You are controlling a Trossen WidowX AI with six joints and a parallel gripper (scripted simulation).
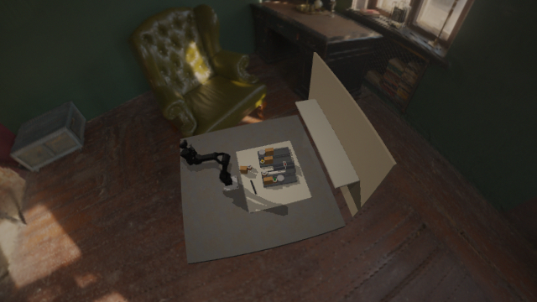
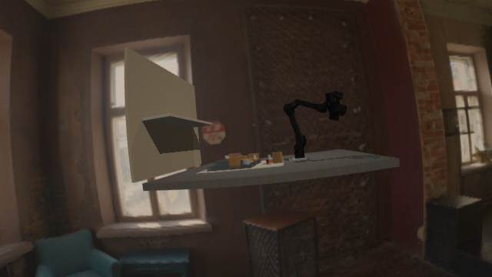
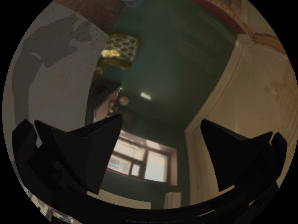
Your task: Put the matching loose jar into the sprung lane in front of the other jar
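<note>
The dark rod lies 47 cm ahead of my gripper tip, 38 cm to the right of it and 32 cm below it. Round my gripper tip: lane rack 75 cm ahead, 28 cm to the right, 31 cm below.
</note>
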